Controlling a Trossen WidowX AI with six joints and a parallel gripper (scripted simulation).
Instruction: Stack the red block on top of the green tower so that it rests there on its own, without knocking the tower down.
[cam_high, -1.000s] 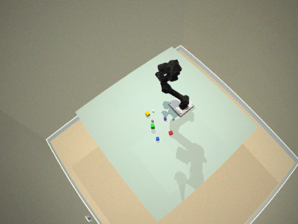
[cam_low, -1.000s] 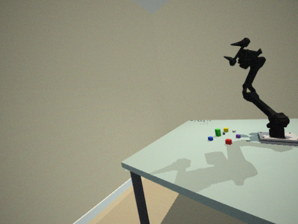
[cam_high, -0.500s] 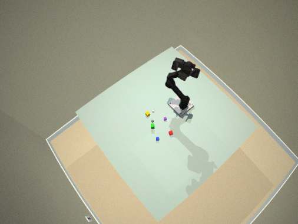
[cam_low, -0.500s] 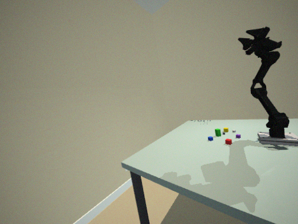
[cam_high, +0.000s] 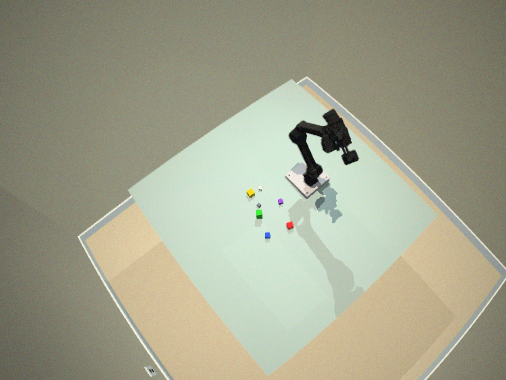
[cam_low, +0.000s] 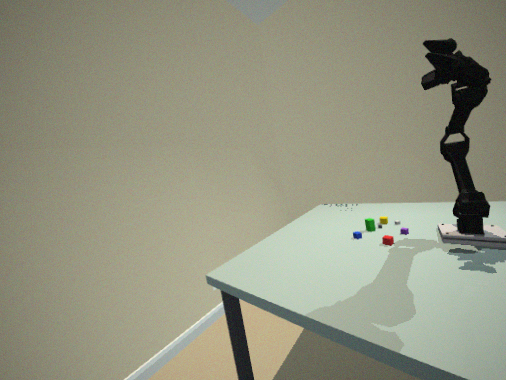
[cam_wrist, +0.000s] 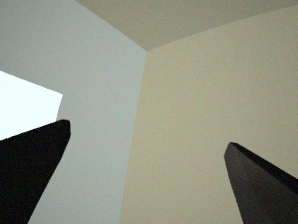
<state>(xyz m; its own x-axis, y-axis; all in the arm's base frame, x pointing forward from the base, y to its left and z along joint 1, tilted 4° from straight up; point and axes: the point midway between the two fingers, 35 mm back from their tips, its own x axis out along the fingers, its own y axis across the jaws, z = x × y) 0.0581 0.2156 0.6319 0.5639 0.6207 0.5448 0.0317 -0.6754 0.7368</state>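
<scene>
The red block lies 680 mm below my gripper tip, 160 mm ahead of it and 50 mm to the right of it. Also, from my gripper tip: purple cube: 680 mm below, 190 mm to the right, 120 mm ahead; then small grey cube: 690 mm below, 240 mm to the right, 230 mm ahead; then blue cube: 680 mm below, 290 mm ahead, 70 mm to the right.
</scene>
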